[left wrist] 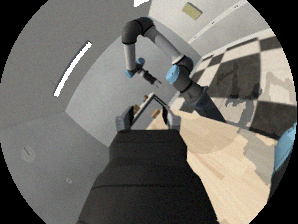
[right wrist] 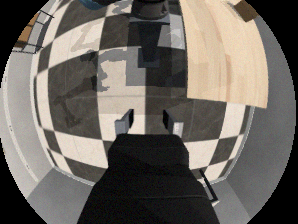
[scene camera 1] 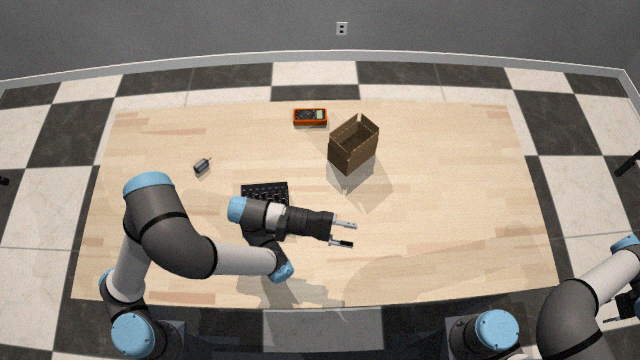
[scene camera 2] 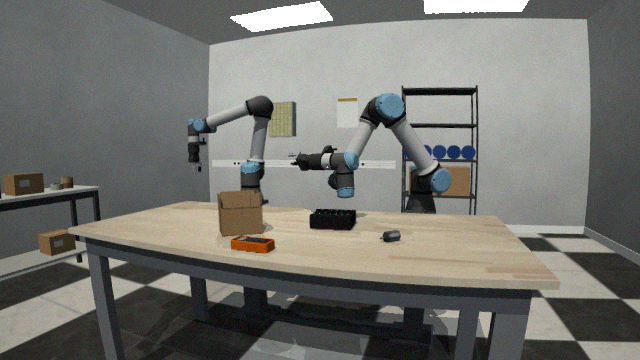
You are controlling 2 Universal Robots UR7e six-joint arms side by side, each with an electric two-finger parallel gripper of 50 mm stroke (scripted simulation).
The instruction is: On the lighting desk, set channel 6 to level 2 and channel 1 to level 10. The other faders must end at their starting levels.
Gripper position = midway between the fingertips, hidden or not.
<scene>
In view: my left gripper (scene camera 1: 355,236), my right gripper (right wrist: 148,115) and a cardboard box (scene camera 1: 354,154).
The cardboard box is seen too in scene camera 2 (scene camera 2: 241,211). My left gripper is seen too in the left wrist view (left wrist: 148,111). The left wrist view does not show the cardboard box, which is hidden by my left gripper.
</scene>
